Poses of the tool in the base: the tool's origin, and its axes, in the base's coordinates. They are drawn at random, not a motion.
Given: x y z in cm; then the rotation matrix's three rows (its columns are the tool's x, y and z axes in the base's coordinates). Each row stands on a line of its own.
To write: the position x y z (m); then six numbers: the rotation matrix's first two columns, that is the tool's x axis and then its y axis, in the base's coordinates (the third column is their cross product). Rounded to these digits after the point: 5 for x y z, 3 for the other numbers.
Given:
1:
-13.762 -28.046 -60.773
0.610 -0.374 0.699
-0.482 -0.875 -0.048
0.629 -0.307 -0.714
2:
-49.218 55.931 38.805
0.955 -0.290 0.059
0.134 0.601 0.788
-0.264 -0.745 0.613
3:
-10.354 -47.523 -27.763
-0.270 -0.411 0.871
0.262 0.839 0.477
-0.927 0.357 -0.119
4:
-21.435 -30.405 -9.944
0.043 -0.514 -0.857
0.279 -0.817 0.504
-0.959 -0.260 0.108
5:
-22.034 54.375 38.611
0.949 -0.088 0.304
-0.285 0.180 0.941
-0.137 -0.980 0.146
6:
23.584 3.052 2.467
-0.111 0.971 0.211
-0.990 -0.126 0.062
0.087 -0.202 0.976
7:
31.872 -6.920 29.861
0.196 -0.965 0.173
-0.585 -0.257 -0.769
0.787 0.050 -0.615
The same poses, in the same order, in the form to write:
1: -0.13762 -0.28046 -0.60773 0.610 -0.482 0.629 -0.374 -0.875 -0.307
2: -0.49218 0.55931 0.38805 0.955 0.134 -0.264 -0.290 0.601 -0.745
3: -0.10354 -0.47523 -0.27763 -0.270 0.262 -0.927 -0.411 0.839 0.357
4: -0.21435 -0.30405 -0.09944 0.043 0.279 -0.959 -0.514 -0.817 -0.260
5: -0.22034 0.54375 0.38611 0.949 -0.285 -0.137 -0.088 0.180 -0.980
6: 0.23584 0.03052 0.02467 -0.111 -0.990 0.087 0.971 -0.126 -0.202
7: 0.31872 -0.06920 0.29861 0.196 -0.585 0.787 -0.965 -0.257 0.050
